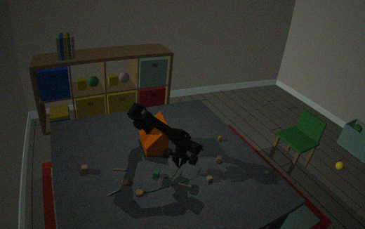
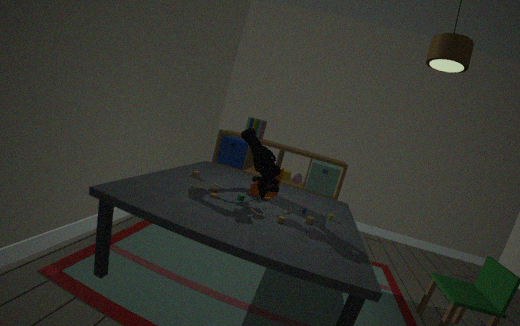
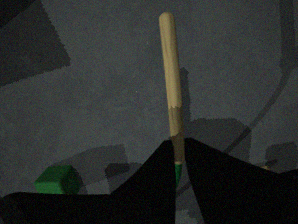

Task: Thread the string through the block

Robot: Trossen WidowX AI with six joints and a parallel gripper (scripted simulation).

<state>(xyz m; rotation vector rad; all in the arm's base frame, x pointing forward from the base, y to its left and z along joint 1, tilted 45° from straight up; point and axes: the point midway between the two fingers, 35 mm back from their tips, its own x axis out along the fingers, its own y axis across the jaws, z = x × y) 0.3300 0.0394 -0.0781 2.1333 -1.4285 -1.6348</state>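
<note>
Right now my gripper tip is 80 mm short of the loose stick and 50 mm above it. The rest, counted from my gripper tip: green block 130 mm to the right, 40 mm below, 20 mm behind; yellow piece 400 mm to the left, 230 mm behind, 40 mm below.
</note>
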